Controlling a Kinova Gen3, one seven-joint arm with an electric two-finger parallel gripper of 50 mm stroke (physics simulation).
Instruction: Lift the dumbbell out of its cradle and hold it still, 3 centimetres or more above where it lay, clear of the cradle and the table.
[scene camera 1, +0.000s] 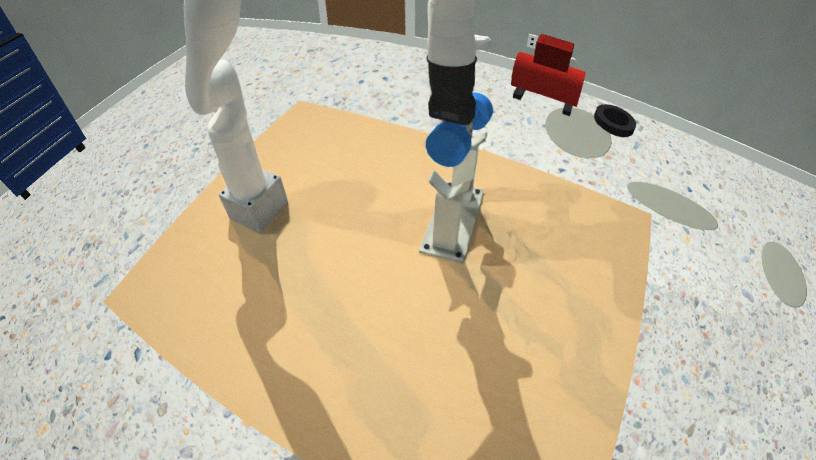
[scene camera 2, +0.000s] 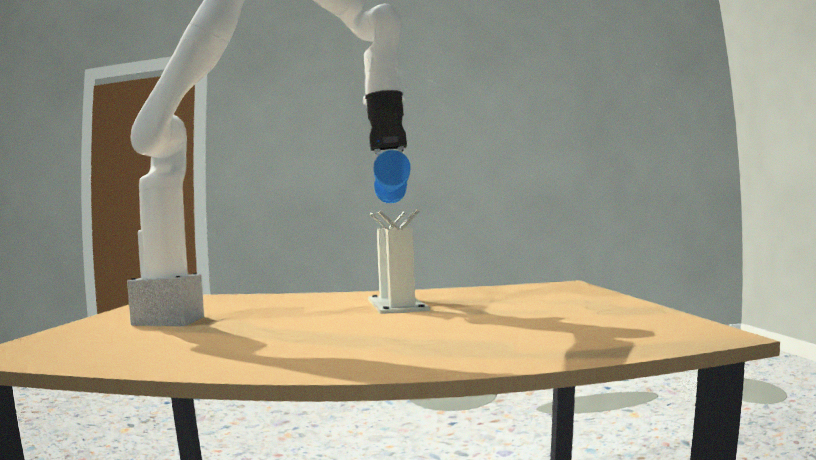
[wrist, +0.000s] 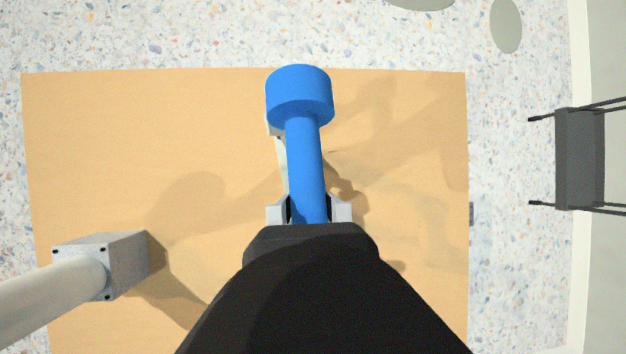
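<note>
The blue dumbbell (scene camera 1: 448, 144) (scene camera 2: 392, 168) (wrist: 305, 165) hangs in the air above the pale cradle (scene camera 1: 447, 220) (scene camera 2: 401, 267). In the second scene view a gap of wall shows between the dumbbell's heads and the cradle's V-shaped arms. The cradle stands upright on the table (scene camera 1: 354, 274) (scene camera 2: 320, 348) (wrist: 100, 130). My gripper (wrist: 308, 203) is shut on the dumbbell's handle, one finger on each side of it. In the scene views the fingertips are hidden behind the dumbbell's near head. Part of the cradle shows beneath the dumbbell in the wrist view.
The arm's grey base block (scene camera 1: 255, 205) (scene camera 2: 165, 301) (wrist: 129, 262) stands on the table to the left of the cradle. A blue drawer cabinet (scene camera 1: 34, 108), a red compressor (scene camera 1: 546, 78) and a black ring (scene camera 1: 601, 121) are on the floor beyond the table.
</note>
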